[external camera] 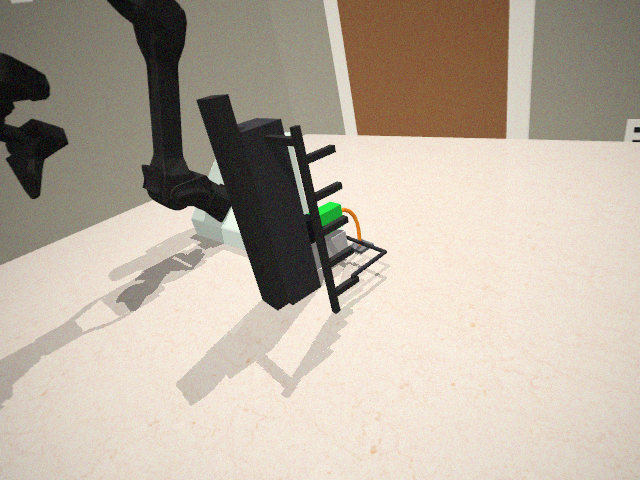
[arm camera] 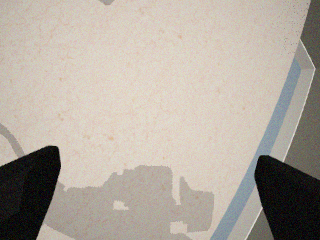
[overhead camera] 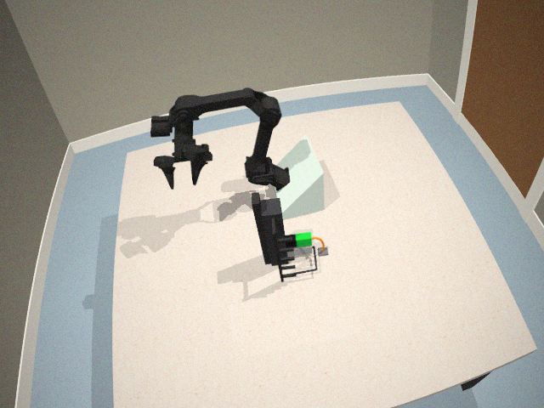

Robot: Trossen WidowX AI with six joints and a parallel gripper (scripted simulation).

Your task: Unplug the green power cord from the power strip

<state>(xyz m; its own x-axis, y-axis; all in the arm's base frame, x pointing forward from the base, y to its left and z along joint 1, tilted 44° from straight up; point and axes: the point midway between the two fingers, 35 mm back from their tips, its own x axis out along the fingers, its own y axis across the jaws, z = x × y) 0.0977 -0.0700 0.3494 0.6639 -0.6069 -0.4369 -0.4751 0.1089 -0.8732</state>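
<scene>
The green plug lies 32 cm to the left of my gripper tip, 15 cm below it and 13 cm ahead of it.
</scene>
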